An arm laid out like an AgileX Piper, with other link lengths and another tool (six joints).
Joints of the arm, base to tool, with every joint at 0 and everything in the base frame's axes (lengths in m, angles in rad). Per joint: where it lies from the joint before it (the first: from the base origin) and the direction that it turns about. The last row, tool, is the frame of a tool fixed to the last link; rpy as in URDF.
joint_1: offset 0.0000 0.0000 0.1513 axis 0 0 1
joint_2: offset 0.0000 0.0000 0.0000 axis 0 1 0
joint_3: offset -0.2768 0.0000 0.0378 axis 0 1 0
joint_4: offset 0.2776 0.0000 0.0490 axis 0.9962 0 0.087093
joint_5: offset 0.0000 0.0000 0.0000 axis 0 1 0
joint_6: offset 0.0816 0.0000 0.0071 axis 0.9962 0 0.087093
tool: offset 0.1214 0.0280 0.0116 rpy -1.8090 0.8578 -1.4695
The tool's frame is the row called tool.
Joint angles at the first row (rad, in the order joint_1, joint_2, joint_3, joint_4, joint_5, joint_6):
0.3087 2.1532 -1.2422 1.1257 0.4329 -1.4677
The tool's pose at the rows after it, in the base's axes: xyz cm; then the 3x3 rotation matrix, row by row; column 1 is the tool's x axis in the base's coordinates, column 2 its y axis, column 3 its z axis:
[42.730, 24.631, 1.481], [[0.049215, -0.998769, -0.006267], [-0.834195, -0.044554, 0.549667], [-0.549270, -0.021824, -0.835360]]
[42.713, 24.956, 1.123], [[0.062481, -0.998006, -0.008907], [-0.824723, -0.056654, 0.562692], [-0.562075, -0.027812, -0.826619]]
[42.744, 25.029, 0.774], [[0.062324, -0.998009, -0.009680], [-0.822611, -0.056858, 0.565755], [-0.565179, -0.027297, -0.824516]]
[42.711, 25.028, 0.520], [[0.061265, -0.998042, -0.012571], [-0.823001, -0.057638, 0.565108], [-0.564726, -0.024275, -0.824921]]
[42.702, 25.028, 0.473], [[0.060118, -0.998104, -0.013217], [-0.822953, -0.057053, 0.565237], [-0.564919, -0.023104, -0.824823]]
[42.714, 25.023, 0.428], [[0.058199, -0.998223, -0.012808], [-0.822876, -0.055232, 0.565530], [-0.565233, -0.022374, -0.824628]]
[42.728, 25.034, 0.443], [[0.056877, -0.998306, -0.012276], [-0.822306, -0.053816, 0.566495], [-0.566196, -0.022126, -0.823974]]
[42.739, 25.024, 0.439], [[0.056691, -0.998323, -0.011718], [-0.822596, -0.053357, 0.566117], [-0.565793, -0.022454, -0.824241]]
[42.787, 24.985, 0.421], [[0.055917, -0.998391, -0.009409], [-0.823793, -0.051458, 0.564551], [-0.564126, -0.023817, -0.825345]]
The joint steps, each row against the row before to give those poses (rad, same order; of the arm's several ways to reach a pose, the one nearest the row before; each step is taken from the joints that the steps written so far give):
0.0000 0.0120 -0.0021 0.0883 0.0021 -0.0832
0.0000 0.0161 -0.0023 0.0596 0.0098 -0.0663
0.0000 0.0110 -0.0020 0.0231 0.0003 -0.0231
0.0000 0.0063 -0.0010 0.0044 0.0000 -0.0054
0.0000 0.0011 0.0000 0.0008 0.0000 0.0000
0.0000 0.0011 0.0000 0.0024 -0.0009 -0.0007
0.0000 0.0000 0.0000 0.0018 0.0000 0.0000
0.0000 0.0000 0.0000 0.0000 -0.0008 0.0000
0.0000 0.0000 0.0000 0.0000 -0.0031 0.0000

